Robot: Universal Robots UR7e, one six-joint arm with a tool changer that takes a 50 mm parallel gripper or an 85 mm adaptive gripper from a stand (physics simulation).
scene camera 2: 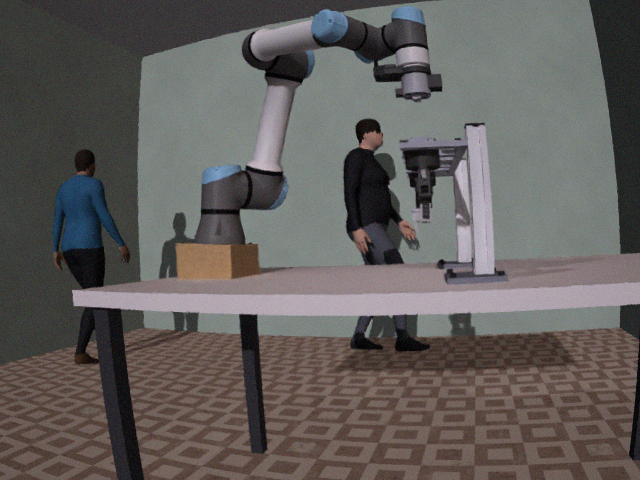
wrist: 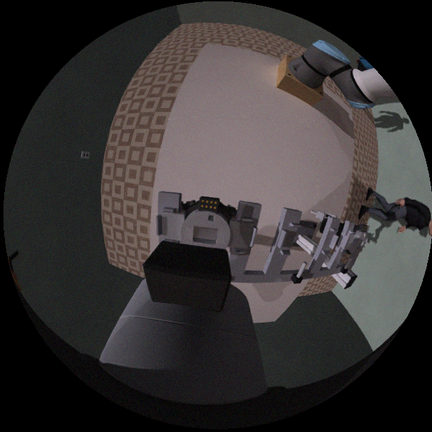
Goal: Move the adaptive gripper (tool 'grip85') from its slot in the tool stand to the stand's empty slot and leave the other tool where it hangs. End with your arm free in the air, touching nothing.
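Pixels of known places: hand, tool point: (scene camera 2: 416, 96); arm's base, link origin: (scene camera 2: 219, 243).
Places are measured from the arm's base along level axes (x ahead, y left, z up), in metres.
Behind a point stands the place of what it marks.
The adaptive gripper (scene camera 2: 424, 211) hangs upright, fingers down, in the near end slot of the tool stand (scene camera 2: 484, 206) @(z 0.050, x 0.780, y -0.127 m) (wrist: 282, 235). Its round coupling plate (wrist: 220, 232) lies between two prongs in the wrist view. Whether its fingers are open or shut is too small to tell. My arm's bare tool changer (scene camera 2: 416, 97) @(z 0.296, x 0.649, y -0.115 m) (wrist: 187, 272) carries no tool and is in the air above that gripper, apart from it. Farther along the stand, in the wrist view, the prongs are foreshortened. Dark parts among the far prongs may be the other tool; I cannot tell clearly.
The stand's uprights rise from feet on the table (scene camera 2: 336, 302) @(z -0.111, x 0.554, y -0.352 m) (wrist: 240, 125). The arm's base stands on a wooden box (scene camera 2: 204, 260) @(z -0.045, x 0.012, y -0.085 m) (wrist: 300, 90). A person in black (scene camera 2: 368, 191) (wrist: 417, 215) is behind the table, and one in blue (scene camera 2: 82, 211) is at left.
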